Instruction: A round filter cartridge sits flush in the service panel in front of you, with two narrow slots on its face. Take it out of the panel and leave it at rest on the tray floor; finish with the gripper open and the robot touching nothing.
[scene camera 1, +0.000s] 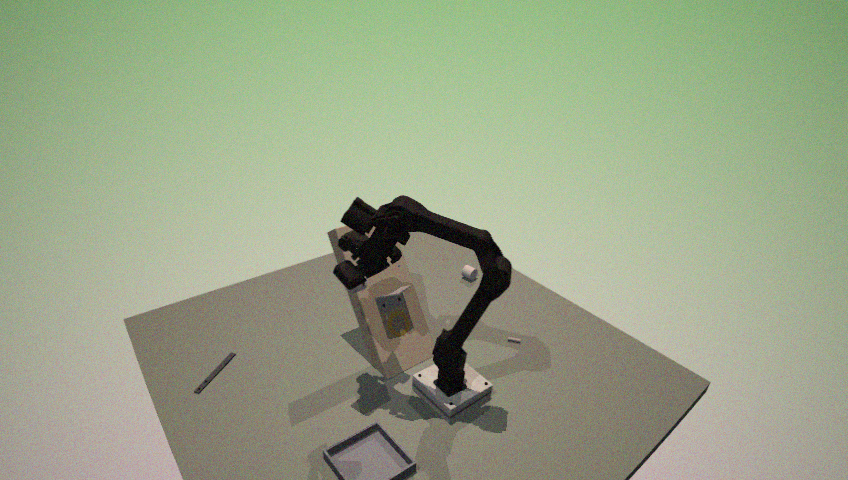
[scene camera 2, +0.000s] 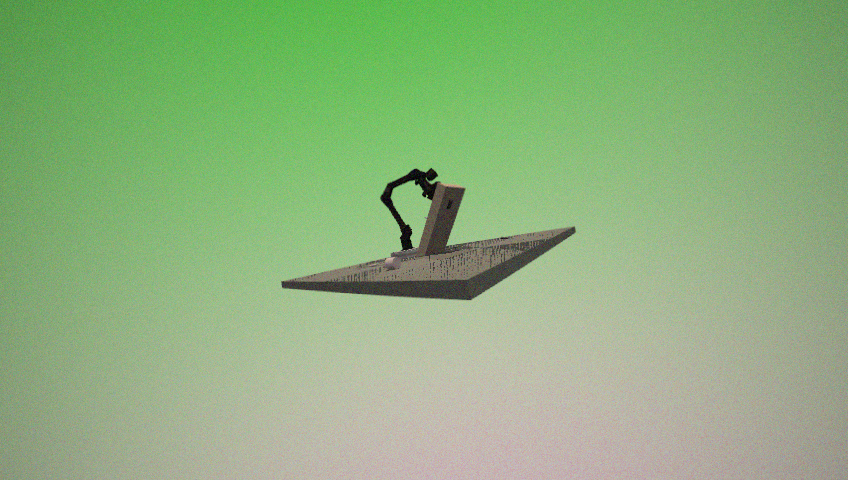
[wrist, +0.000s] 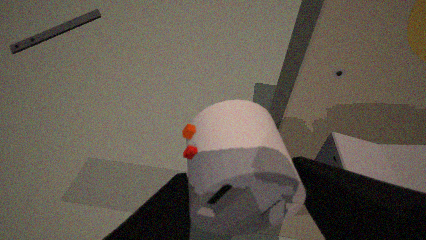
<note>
In view: my gripper (scene camera 1: 356, 282), a round white filter cartridge (wrist: 239, 171) and a tan service panel (scene camera 1: 398, 339).
My gripper also shows in the wrist view (wrist: 240, 174). The tan service panel shows as well in scene camera 2 (scene camera 2: 447, 198) and in the wrist view (wrist: 351, 74). Scene camera 2 does not show the round white filter cartridge, which is hidden by the tan service panel.
</note>
